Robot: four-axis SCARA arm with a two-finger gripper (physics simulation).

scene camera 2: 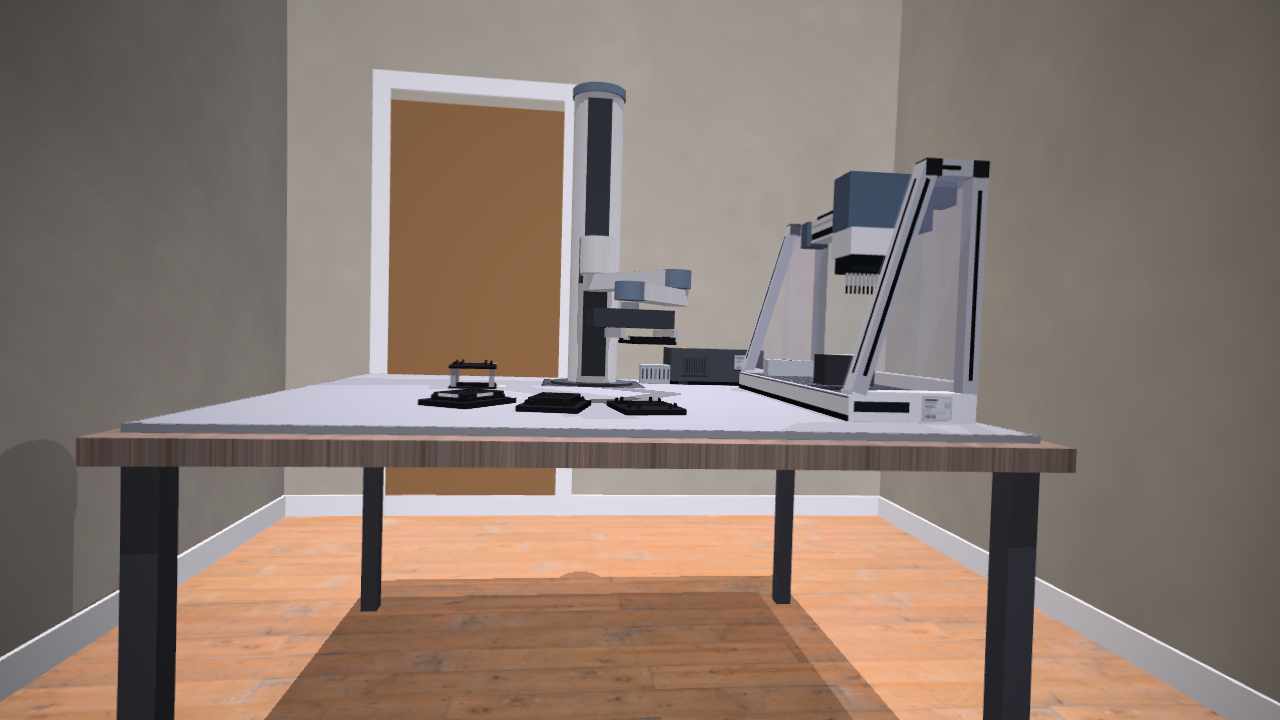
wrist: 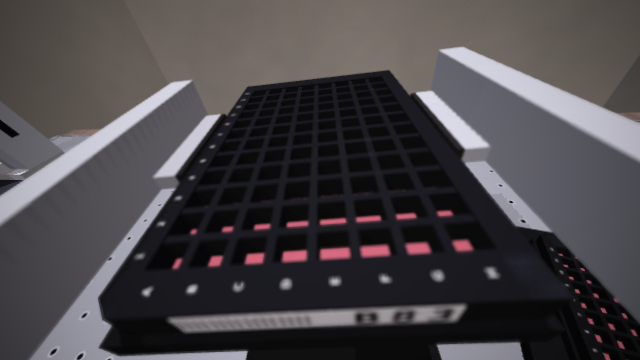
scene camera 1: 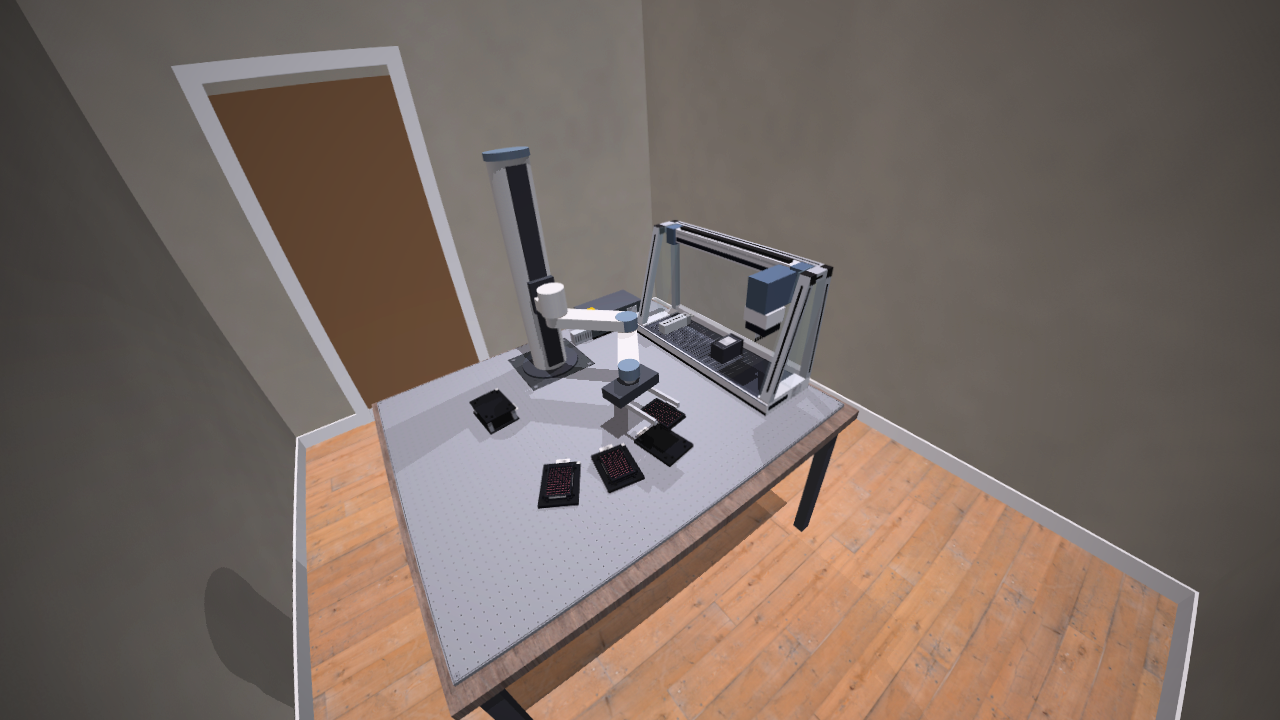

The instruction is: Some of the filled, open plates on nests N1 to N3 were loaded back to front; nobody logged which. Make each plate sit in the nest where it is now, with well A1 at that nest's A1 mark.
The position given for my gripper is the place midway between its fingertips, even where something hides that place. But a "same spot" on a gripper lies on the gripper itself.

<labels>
my gripper: scene camera 2; wrist 314, 90; scene camera 1
same spot on my gripper: [scene camera 2: 609, 332] = [scene camera 1: 631, 409]
</labels>
